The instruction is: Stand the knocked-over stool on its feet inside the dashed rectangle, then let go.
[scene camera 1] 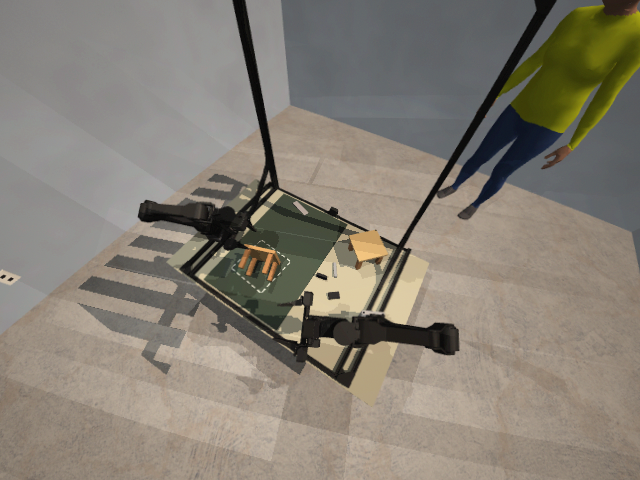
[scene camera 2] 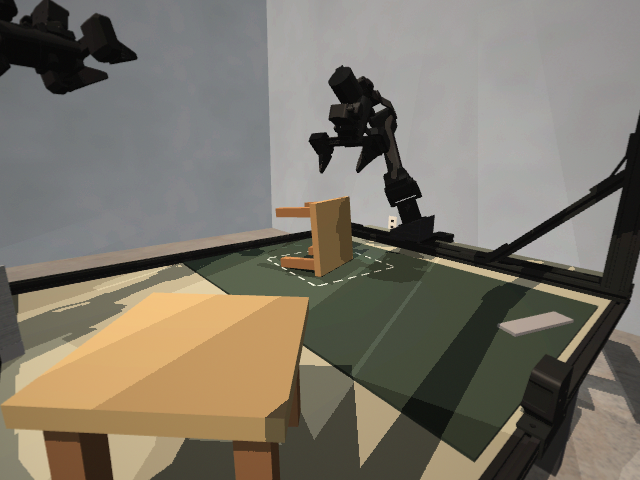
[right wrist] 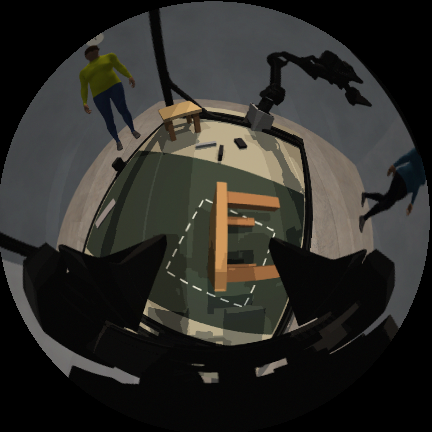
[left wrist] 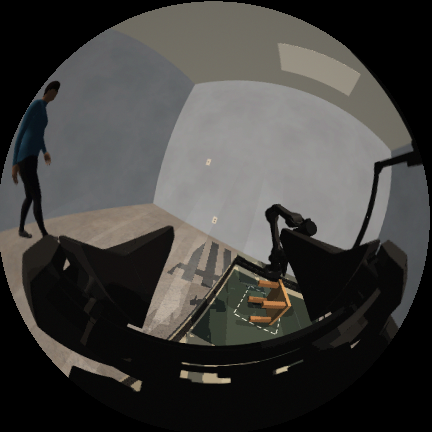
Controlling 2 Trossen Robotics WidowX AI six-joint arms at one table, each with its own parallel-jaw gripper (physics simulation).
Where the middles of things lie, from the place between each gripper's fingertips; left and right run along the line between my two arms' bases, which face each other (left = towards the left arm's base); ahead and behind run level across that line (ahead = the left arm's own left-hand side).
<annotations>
I see the light wooden table [scene camera 2: 208, 366] 570 mm behind my left hand, 90 mm to the left of it and 360 mm below it.
Now: right hand 450 mm to the right of the light wooden table, 330 mm past it and 160 mm above it.
</annotations>
